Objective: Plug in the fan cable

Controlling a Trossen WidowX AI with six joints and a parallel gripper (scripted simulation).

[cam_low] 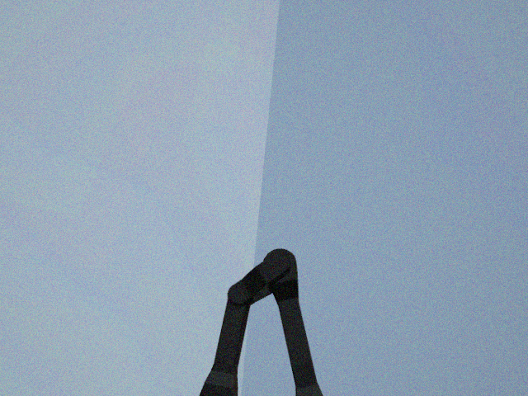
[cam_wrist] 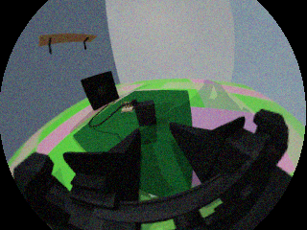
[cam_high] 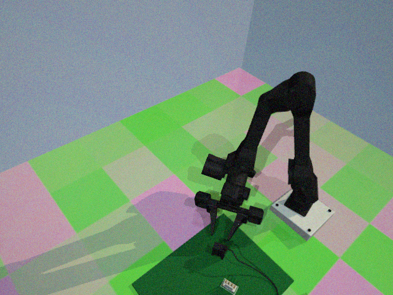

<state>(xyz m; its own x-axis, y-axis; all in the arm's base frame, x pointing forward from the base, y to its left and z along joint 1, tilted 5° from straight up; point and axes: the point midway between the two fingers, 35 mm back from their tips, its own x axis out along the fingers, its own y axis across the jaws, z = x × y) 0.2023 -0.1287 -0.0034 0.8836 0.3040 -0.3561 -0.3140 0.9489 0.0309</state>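
My gripper tip is 3 cm short of the black plug and 2 cm to the right of it. The rest, counted from my gripper tip: black fan: 15 cm ahead, 22 cm to the left, 4 cm above; then header: 8 cm ahead, 8 cm to the left, 2 cm below; then dark green board: 9 cm ahead, 5 cm to the left, 3 cm below.
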